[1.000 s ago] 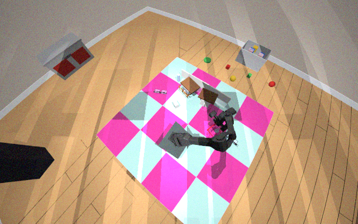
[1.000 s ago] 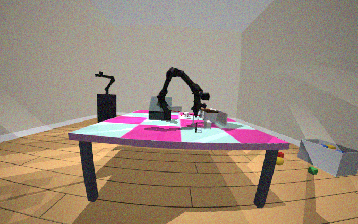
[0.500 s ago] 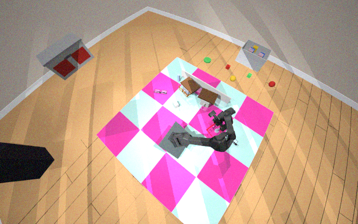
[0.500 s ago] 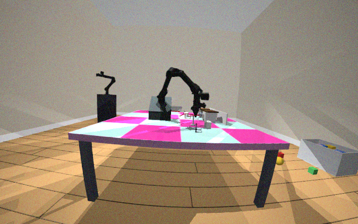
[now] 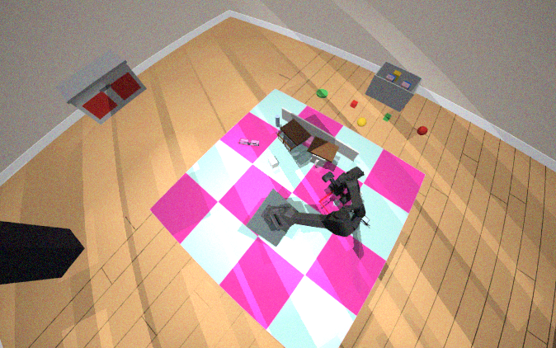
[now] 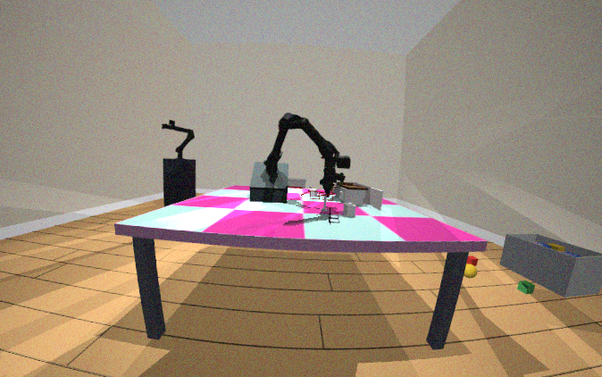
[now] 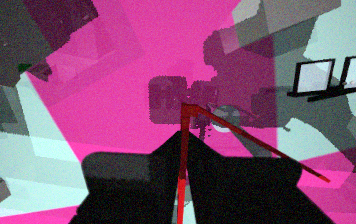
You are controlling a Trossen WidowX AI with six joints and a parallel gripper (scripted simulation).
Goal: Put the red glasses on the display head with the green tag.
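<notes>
Now: gripper tip 6 cm to the left of the grey stand, 4 cm above it and 3 cm past it. From my gripper tip the other things lie so: grey panel (33 cm ahead, 26 cm to the left, 1 cm below).
</notes>
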